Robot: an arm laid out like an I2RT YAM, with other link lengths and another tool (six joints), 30 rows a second.
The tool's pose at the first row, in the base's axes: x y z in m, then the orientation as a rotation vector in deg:
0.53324 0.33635 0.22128 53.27 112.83 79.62
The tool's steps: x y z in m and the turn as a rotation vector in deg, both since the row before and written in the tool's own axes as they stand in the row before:
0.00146 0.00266 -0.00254 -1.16 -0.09 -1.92
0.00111 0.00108 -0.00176 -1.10 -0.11 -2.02
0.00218 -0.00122 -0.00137 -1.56 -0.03 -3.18
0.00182 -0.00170 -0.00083 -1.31 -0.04 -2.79
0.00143 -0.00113 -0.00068 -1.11 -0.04 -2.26
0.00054 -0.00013 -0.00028 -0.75 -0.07 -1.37
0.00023 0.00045 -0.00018 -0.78 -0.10 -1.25
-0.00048 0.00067 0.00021 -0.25 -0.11 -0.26
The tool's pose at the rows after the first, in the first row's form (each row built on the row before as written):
0.53101 0.33667 0.22453 50.68 112.14 79.48
0.52918 0.33680 0.22599 48.03 111.48 79.20
0.52659 0.33739 0.22496 43.90 110.64 78.66
0.52465 0.33781 0.22324 40.35 109.88 78.09
0.52317 0.33813 0.22202 37.48 109.18 77.64
0.52261 0.33832 0.22182 35.74 108.64 77.39
0.52232 0.33853 0.22222 34.13 108.04 77.22
0.52275 0.33854 0.22295 33.80 107.77 77.21

